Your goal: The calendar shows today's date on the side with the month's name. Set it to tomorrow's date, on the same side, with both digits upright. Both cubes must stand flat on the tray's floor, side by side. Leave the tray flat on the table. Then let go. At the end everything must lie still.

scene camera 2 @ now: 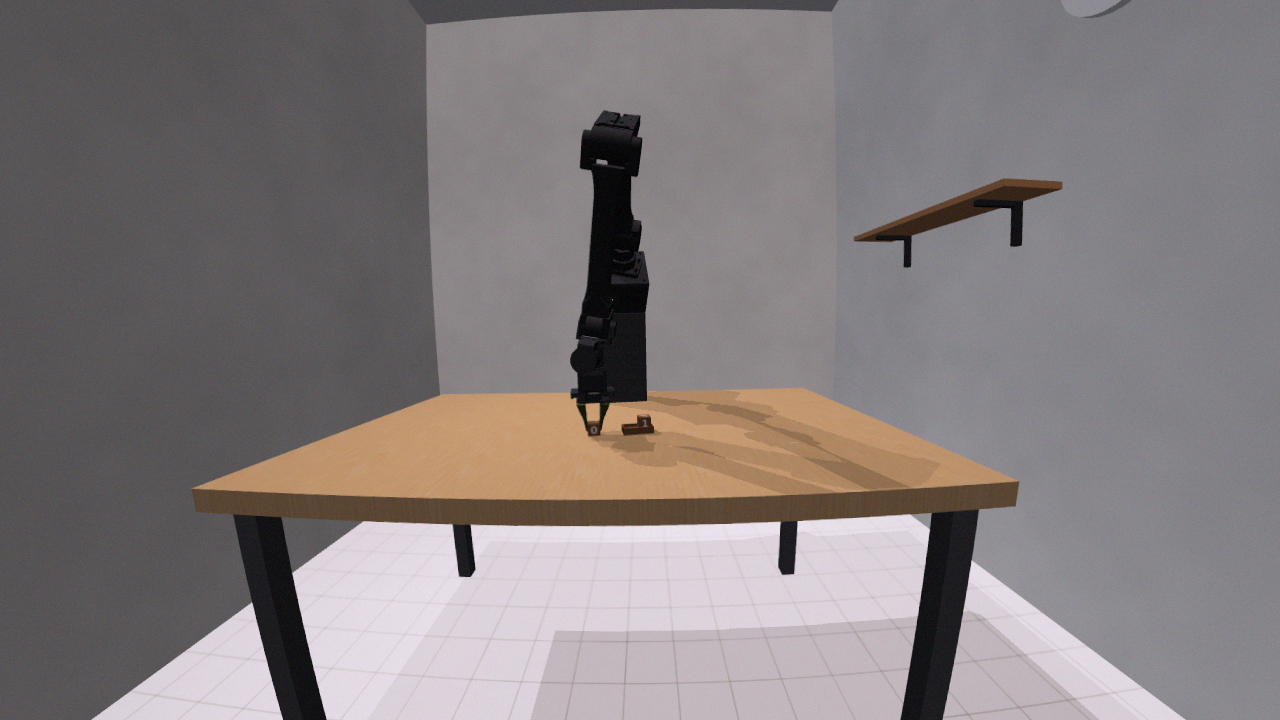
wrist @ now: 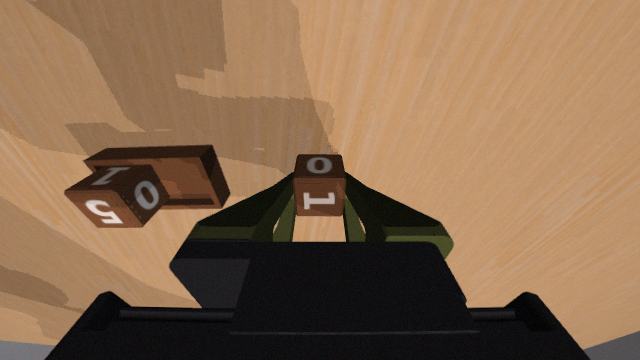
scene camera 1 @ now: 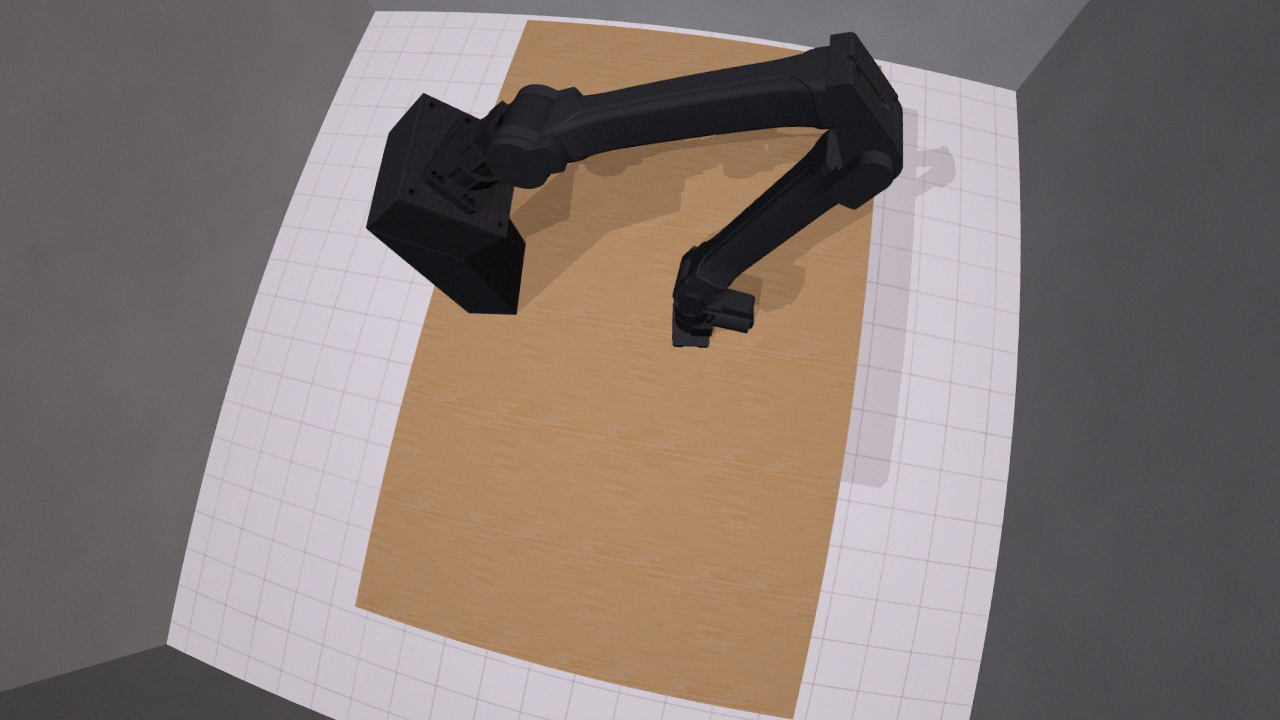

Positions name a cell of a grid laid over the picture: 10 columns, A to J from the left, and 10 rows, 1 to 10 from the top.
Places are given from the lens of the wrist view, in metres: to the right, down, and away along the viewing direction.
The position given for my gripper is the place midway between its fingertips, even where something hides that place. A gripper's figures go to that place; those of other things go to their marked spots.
my gripper (wrist: E6): 0.00, 0.00, 0.13
brown tray (wrist: D5): -0.09, 0.00, 0.13
